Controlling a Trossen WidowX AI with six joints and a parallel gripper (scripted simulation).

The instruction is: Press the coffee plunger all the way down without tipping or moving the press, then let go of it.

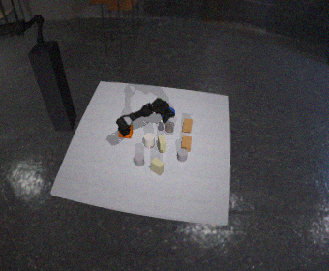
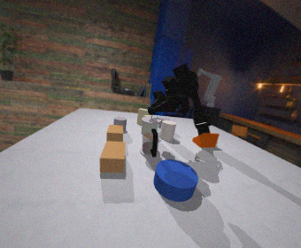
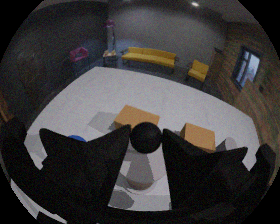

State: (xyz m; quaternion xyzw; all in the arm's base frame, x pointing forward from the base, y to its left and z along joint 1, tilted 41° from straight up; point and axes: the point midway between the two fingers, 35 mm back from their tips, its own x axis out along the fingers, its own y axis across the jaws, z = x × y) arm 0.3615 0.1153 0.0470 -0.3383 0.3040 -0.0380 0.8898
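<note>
Now: gripper tip 90 mm above the coffee press, 20 mm past it and 10 mm to the right of it. Round my gripper tip: blue disc 170 mm to the left, 160 mm below, 40 mm behind.
</note>
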